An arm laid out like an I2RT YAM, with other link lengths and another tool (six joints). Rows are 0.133 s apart.
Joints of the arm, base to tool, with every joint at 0 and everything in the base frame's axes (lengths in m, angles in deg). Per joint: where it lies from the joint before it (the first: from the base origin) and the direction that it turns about. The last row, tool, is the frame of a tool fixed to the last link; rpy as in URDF.
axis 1: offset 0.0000 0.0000 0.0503 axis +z
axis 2: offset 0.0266 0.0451 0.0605 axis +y
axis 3: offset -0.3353 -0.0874 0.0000 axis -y
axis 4: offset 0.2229 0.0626 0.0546 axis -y
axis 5: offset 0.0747 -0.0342 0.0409 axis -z
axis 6: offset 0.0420 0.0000 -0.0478 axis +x
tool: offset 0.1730 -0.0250 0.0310 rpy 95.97 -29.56 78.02
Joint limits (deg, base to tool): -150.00..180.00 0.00..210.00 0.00..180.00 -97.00..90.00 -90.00..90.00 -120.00..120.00
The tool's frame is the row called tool.
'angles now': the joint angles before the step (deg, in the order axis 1, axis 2, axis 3, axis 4, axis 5, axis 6). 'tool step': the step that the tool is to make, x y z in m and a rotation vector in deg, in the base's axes. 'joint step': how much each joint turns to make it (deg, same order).
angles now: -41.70, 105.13, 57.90, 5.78, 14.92, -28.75
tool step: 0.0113, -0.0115, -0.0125, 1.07, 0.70, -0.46
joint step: -0.04, 3.71, 3.49, -1.16, 0.09, 0.55
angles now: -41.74, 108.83, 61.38, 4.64, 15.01, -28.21
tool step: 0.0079, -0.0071, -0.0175, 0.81, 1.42, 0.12
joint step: 0.04, 3.36, 1.92, -0.07, 0.18, -0.31
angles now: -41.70, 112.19, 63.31, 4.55, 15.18, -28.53
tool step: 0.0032, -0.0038, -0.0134, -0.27, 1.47, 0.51
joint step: 0.02, 2.14, 0.14, 1.41, 0.48, -1.23
